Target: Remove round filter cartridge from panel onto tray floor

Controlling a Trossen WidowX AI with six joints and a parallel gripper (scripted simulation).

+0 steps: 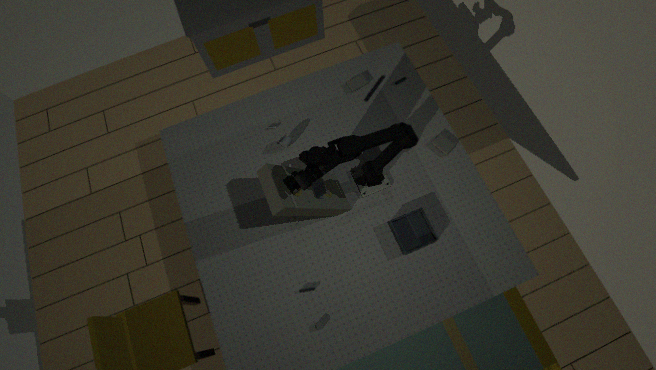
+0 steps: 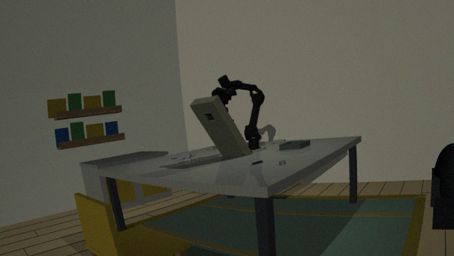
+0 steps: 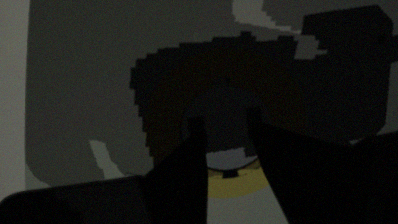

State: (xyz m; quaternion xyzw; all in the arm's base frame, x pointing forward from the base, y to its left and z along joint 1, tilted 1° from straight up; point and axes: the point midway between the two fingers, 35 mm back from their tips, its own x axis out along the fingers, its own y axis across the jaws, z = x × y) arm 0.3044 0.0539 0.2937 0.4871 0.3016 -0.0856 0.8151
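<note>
Right now my gripper tip is 20 mm short of the round grey filter cartridge and 10 mm above it. Also, from my gripper tip: dark square tray (440 mm behind, 270 mm below, 210 mm to the left).
</note>
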